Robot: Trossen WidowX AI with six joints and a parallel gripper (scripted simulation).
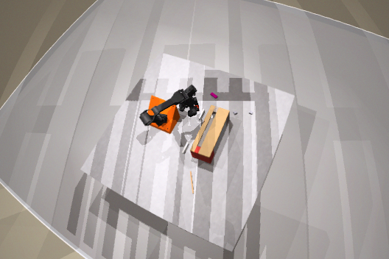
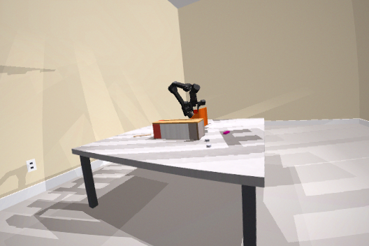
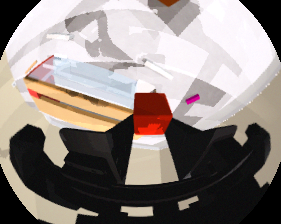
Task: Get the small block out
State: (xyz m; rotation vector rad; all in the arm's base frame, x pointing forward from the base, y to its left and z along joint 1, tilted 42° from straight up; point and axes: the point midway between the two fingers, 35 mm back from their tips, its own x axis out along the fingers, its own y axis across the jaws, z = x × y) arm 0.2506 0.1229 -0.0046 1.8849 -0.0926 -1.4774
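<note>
The red block is 10 mm to the right of my gripper tip, 10 mm behind it and 10 mm above it. The rest, counted from my gripper tip: tan box 120 mm to the right, 110 mm below, 80 mm ahead; thin wooden stick 490 mm to the right, 170 mm below, 90 mm ahead.
</note>
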